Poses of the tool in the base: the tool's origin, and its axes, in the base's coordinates. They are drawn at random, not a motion.
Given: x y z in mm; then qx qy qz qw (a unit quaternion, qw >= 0).
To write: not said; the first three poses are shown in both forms.
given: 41, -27, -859, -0.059, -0.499, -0.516, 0.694
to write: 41, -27, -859, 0.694, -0.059, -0.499, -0.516
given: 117, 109, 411, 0.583, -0.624, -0.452, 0.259
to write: 117, 109, 411, 0.259, 0.583, -0.624, -0.452
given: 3, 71, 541, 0.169, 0.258, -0.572, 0.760
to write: 3, 71, 541, 0.760, 0.169, 0.258, -0.572
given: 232, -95, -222, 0.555, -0.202, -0.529, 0.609
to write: 232, -95, -222, 0.609, 0.555, -0.202, -0.529
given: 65, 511, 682, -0.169, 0.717, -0.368, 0.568
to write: 65, 511, 682, 0.568, -0.169, 0.717, -0.368
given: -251, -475, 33, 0.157, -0.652, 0.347, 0.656
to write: -251, -475, 33, 0.656, 0.157, -0.652, 0.347
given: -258, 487, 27, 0.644, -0.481, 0.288, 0.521
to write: -258, 487, 27, 0.521, 0.644, -0.481, 0.288
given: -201, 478, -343, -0.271, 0.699, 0.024, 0.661
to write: -201, 478, -343, 0.661, -0.271, 0.699, 0.024
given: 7, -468, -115, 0.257, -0.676, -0.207, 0.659
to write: 7, -468, -115, 0.659, 0.257, -0.676, -0.207
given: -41, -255, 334, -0.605, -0.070, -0.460, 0.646
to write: -41, -255, 334, 0.646, -0.605, -0.070, -0.460
